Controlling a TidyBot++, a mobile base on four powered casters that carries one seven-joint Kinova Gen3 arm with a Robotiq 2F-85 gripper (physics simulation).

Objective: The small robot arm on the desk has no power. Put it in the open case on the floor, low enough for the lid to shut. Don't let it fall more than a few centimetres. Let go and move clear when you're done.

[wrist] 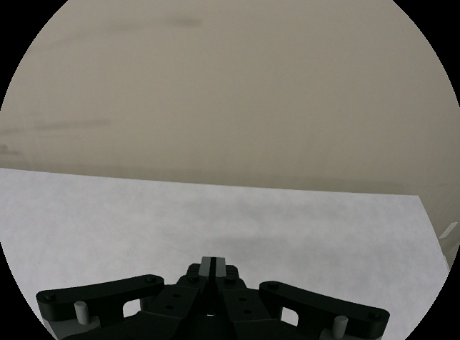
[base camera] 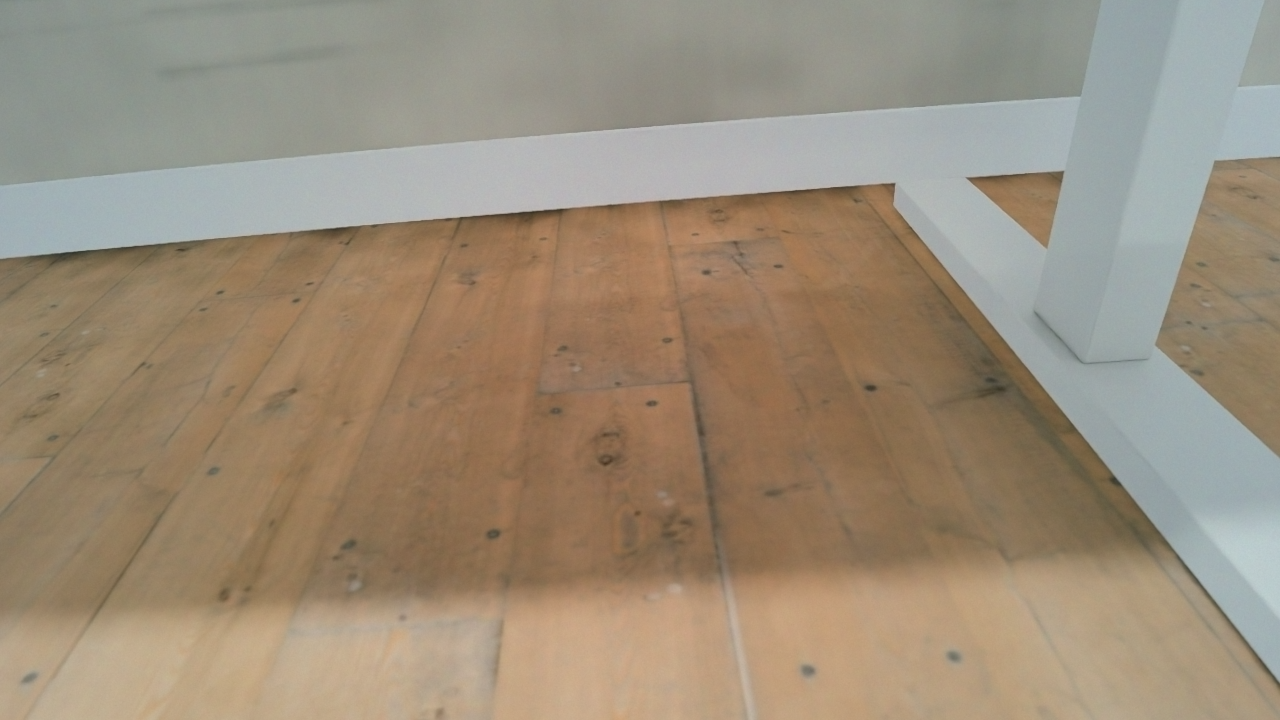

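Places are measured from the arm's base along level axes (x ahead, y left, z up), in metres.
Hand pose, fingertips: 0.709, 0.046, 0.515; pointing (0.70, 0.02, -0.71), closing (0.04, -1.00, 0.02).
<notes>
Each offset is from my fingertips to the centre of the thing, as dx, dy, dz. "*": to the spot under its first point. Level surfaces: height alone.
My gripper [wrist: 212,271] is shut and empty in the wrist view, at the bottom middle, with its fingertips together. Behind it is the white desk top [wrist: 125,220], with its far edge and right corner in view. The small robot arm and the open case do not show in either view. How high the fingertips are above the desk top is hard to tell.
In the base camera view a white desk leg @(* -0.145, -0.330, -0.758) [base camera: 1127,205] stands on a long white foot @(* -0.241, -0.357, -0.877) [base camera: 1199,447] at the right. A pale wall [base camera: 537,71] [wrist: 225,100] with a white baseboard [base camera: 537,165] runs behind the wooden floor @(dz -0.912) [base camera: 429,429].
</notes>
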